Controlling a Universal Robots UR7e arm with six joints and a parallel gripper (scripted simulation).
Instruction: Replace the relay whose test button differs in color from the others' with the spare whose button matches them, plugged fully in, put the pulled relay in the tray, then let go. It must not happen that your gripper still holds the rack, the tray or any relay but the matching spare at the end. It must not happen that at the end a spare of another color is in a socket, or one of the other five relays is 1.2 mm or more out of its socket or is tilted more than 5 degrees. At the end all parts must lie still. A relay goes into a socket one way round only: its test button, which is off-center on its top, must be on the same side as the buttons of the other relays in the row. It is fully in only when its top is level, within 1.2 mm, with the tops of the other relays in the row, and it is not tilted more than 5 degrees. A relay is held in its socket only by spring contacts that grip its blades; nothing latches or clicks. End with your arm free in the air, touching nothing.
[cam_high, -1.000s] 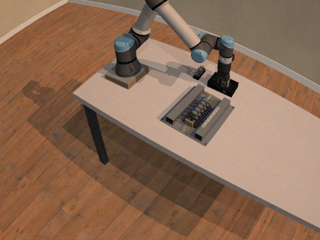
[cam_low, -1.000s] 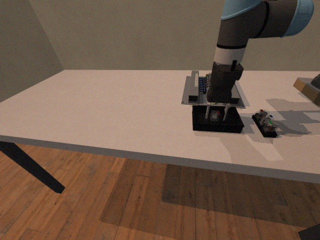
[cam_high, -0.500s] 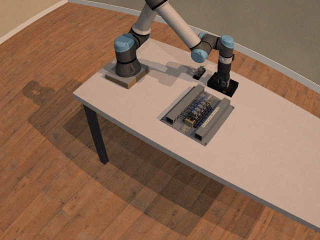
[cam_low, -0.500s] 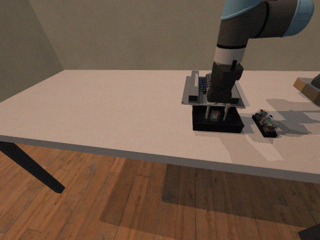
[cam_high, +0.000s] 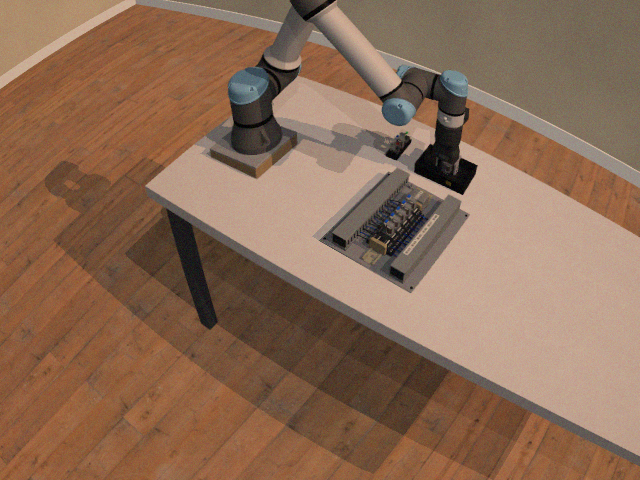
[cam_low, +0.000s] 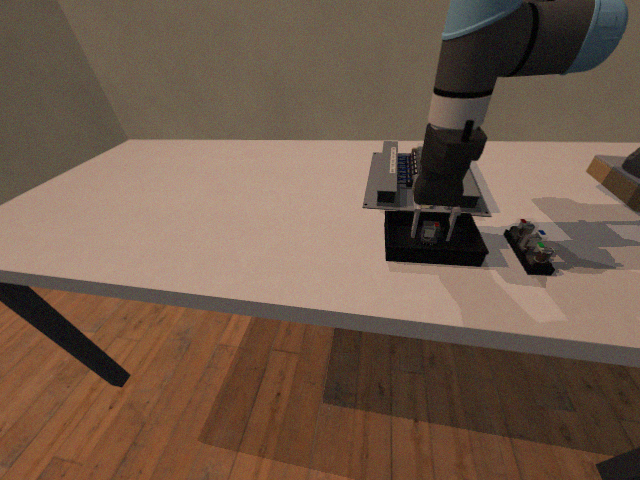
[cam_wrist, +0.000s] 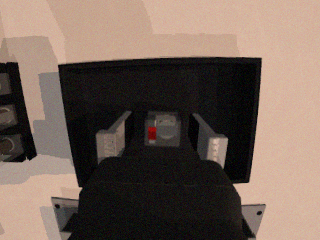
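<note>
Now: the black tray 2 cm below my hand. Round my hand: black spare holder: 16 cm behind, 4 cm to the left, 3 cm below; then green-button relay: 16 cm behind, 7 cm to the left, 1 cm below.
</note>
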